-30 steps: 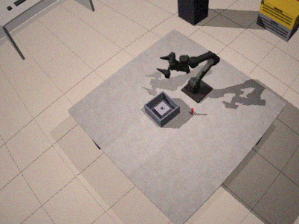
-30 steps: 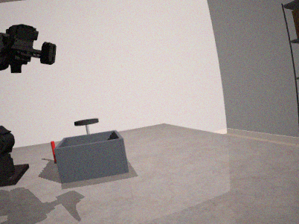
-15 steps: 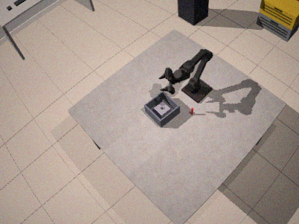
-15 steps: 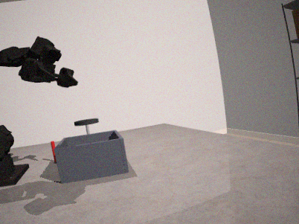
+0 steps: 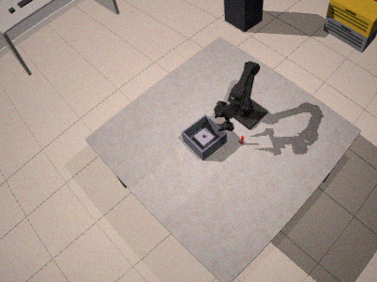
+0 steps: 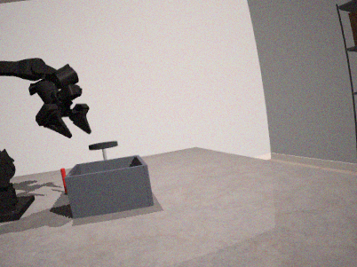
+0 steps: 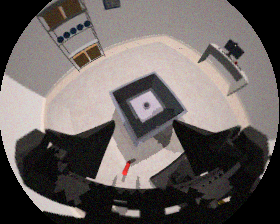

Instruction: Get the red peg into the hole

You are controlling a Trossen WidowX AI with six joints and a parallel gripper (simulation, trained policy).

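The red peg lies 140 mm below my gripper tip, 120 mm to the left of it and 90 mm behind it. Round my gripper tip: grey box: 160 mm below, 60 mm ahead, 50 mm to the right; then pale plate: 140 mm below, 60 mm ahead, 50 mm to the right.
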